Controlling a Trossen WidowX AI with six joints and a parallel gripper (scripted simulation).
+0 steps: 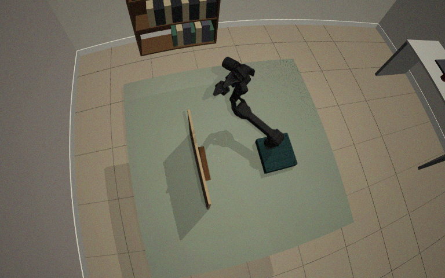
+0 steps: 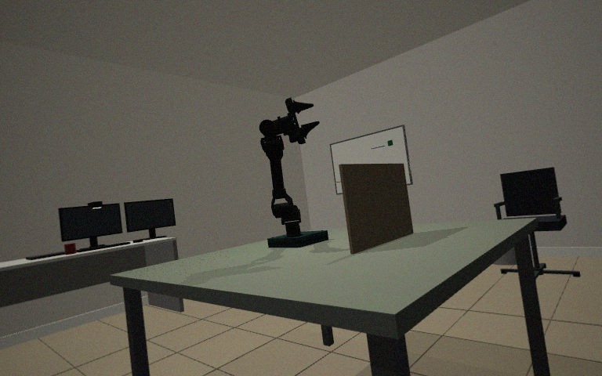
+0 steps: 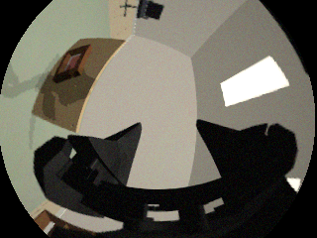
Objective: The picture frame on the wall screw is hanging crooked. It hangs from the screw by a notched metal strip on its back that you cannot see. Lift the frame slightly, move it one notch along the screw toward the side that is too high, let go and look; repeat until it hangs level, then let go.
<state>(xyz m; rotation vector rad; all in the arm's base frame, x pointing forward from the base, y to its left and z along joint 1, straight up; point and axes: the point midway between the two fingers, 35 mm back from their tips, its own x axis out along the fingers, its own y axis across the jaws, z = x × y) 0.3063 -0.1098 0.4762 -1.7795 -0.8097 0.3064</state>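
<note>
The brown picture frame lies 370 mm below my gripper tip, 190 mm to the left of it and 90 mm ahead of it. Round my gripper tip: tan wall board (370 mm below, 180 mm to the left, 100 mm ahead).
</note>
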